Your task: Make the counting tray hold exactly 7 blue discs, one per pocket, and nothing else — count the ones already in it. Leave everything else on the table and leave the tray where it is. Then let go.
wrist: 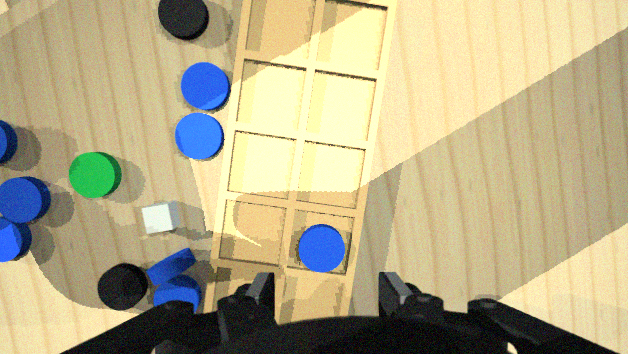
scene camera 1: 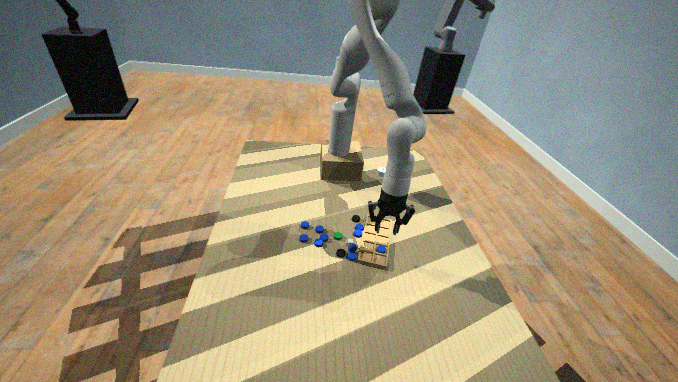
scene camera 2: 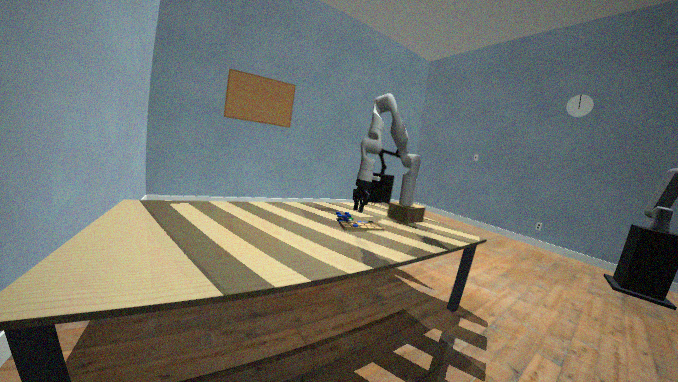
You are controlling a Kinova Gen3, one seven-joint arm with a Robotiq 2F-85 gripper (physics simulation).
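The wooden counting tray (scene camera 1: 388, 256) (wrist: 375, 112) has two columns of pockets. One blue disc (scene camera 1: 381, 248) (scene camera 2: 355, 225) (wrist: 321, 248) lies flat in a right-column pocket, one row in from the end by the gripper in the wrist view. The other pockets that show fully there are empty; the end row is partly hidden. My gripper (scene camera 1: 387, 230) (scene camera 2: 358, 209) (wrist: 326, 294) is part-open and empty, above the tray. Two loose blue discs (wrist: 205, 86) (wrist: 199, 136) lie beside the tray's left wall. A tilted blue disc (wrist: 172, 266) leans by another blue disc (wrist: 177, 295). Several more blue discs lie farther left.
A green disc (scene camera 1: 338, 235) (wrist: 94, 175), a white cube (scene camera 1: 350, 241) (wrist: 159, 218) and two black discs (scene camera 1: 356, 218) (scene camera 1: 341, 253) (wrist: 183, 16) (wrist: 122, 286) lie left of the tray. The robot's base block (scene camera 1: 341, 167) (scene camera 2: 406, 213) stands at the table's back. Striped shadows cross the table.
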